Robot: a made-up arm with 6 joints.
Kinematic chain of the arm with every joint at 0, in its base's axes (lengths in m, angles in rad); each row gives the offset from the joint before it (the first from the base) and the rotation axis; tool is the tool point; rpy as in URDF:
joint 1: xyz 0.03 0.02 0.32 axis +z
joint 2: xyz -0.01 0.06 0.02 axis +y
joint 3: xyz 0 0.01 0.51 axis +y
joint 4: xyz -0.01 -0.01 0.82 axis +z
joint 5: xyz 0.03 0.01 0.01 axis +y
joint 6: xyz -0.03 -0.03 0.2 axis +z
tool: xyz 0 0.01 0.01 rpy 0.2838 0.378 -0.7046
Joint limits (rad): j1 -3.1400..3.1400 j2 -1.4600..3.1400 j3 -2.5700..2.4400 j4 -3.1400..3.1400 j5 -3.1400..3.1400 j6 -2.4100..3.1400
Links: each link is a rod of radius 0.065 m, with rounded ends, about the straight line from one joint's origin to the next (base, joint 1, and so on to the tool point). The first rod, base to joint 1, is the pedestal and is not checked.
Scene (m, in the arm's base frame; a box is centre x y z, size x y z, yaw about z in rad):
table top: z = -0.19
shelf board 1: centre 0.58 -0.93 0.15 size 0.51 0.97 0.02 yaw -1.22
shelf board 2: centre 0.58 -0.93 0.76 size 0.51 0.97 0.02 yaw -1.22
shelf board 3: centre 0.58 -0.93 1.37 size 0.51 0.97 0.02 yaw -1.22
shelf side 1: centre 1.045 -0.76 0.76 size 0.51 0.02 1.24 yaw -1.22
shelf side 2: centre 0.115 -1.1 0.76 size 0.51 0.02 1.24 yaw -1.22
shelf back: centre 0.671 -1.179 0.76 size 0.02 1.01 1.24 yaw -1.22
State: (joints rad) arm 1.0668 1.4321 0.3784 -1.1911 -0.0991 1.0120
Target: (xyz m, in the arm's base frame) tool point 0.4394 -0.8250 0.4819
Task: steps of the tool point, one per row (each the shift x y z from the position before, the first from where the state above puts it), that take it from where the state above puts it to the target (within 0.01 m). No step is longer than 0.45 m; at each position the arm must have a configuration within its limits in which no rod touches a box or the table.
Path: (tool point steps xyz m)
1: -0.1882 0.0787 0.3927
2: -0.2283 -0.0717 0.3715
3: -0.2146 -0.2165 0.3070
4: -0.1535 -0.3280 0.2079
5: -0.0627 -0.3858 0.0868
6: 0.0332 -0.3802 -0.0408
7: 0.1089 -0.3162 -0.1585
8: 0.1440 -0.2094 -0.2517
9: 0.1293 -0.0854 -0.3086
10: 0.0668 0.0292 -0.3226
11: 0.0442 -0.0944 0.0303
12: 0.0415 -0.1088 0.0012
13: 0.0315 -0.1171 -0.0315

